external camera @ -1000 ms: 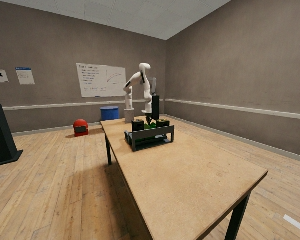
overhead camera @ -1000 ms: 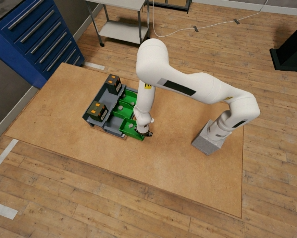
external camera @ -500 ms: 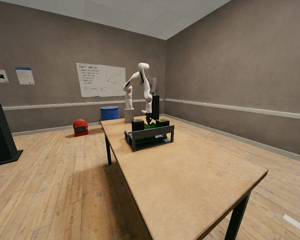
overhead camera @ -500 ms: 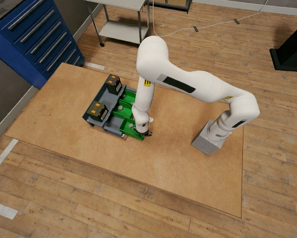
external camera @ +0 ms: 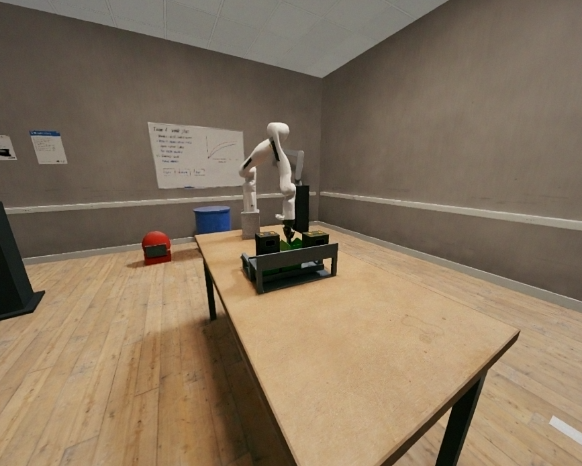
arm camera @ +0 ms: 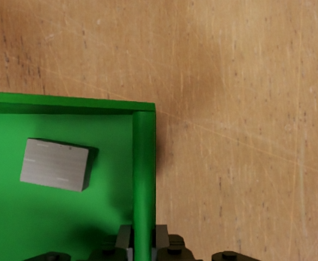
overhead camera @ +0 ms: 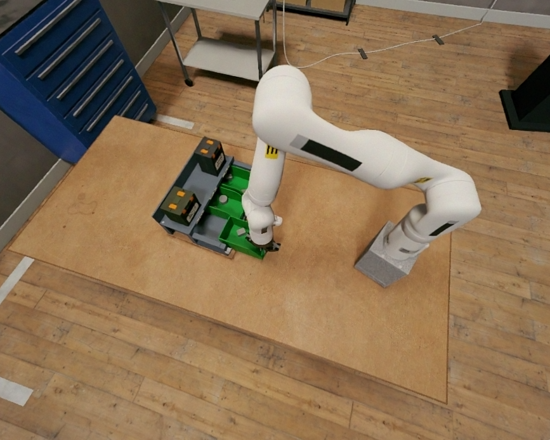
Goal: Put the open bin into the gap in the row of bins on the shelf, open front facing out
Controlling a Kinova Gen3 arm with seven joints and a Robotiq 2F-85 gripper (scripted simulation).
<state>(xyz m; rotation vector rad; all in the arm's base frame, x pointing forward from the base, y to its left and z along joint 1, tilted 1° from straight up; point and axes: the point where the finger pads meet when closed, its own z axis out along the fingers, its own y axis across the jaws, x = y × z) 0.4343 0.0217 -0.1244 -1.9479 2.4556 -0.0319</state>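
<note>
Right now my hand is 10 cm short of the grey part, 6 cm to the left of it and 3 cm above it. Also, from my hand: grey shelf (22 cm ahead, 18 cm to the right).
</note>
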